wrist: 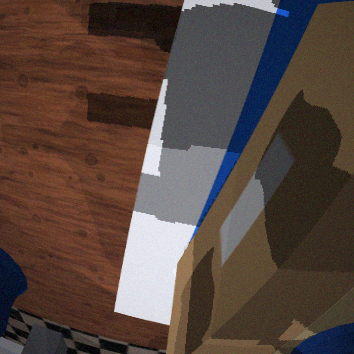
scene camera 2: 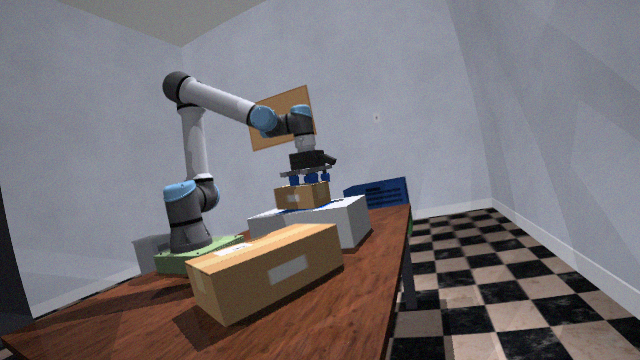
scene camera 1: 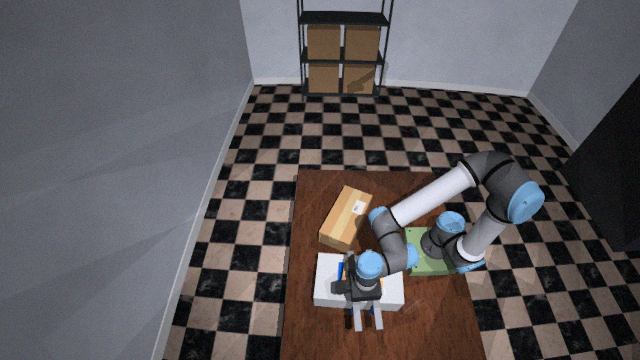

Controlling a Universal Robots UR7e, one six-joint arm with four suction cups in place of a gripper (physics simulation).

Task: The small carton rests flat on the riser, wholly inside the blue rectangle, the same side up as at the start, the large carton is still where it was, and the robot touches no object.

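Places are measured from the arm's base along level axes (x back, y right, z up), in centimetres.
Pixels of known places: hand at its tool point: (wrist: 163, 242); arm's base at its link origin: (scene camera 2: 192, 246) (scene camera 1: 435, 245).
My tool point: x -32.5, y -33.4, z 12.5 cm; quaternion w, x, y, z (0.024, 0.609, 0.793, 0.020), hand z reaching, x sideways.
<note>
For each thing: its top centre in the pictures, then the offset to it from my tool point. Level surfaces: height alone.
- small brown carton at its top centre: (scene camera 2: 299, 183) (scene camera 1: 364, 271) dx -0.9, dy +7.8, dz +1.7 cm
- blue rectangle at its top centre: (wrist: 339, 177) (scene camera 2: 306, 207) (scene camera 1: 359, 277) dx -1.7, dy +8.2, dz -6.5 cm
- large carton at its top centre: (scene camera 2: 263, 243) (scene camera 1: 347, 212) dx -12.5, dy +40.5, dz -8.6 cm
- wooden table at its surface level: dz -18.5 cm
The small brown carton (scene camera 1: 382, 282) (scene camera 2: 316, 196) (wrist: 305, 210) hangs from the blue suction cups of my gripper (scene camera 1: 364, 295) (scene camera 2: 310, 178), which touch its top. It is upright, very low over the white riser (scene camera 1: 325, 295) (scene camera 2: 356, 220) (wrist: 150, 270); whether its underside touches the riser is unclear. The blue rectangle (scene camera 1: 340, 271) (scene camera 2: 324, 204) (wrist: 260, 80) shows as a strip beside the carton, and the rest is hidden beneath it. In scene camera 1 the gripper hides most of the small carton. The large carton (scene camera 1: 345, 217) (scene camera 2: 250, 295) lies flat on the table, apart from the riser.
The wooden table (scene camera 1: 400, 335) (scene camera 2: 370, 300) carries the arm's green base plate (scene camera 1: 417, 269) (scene camera 2: 170, 266) beside the cartons. A blue crate (scene camera 2: 395, 190) is beyond the riser in scene camera 2. A black shelf rack (scene camera 1: 345, 19) with brown boxes stands at the far wall.
</note>
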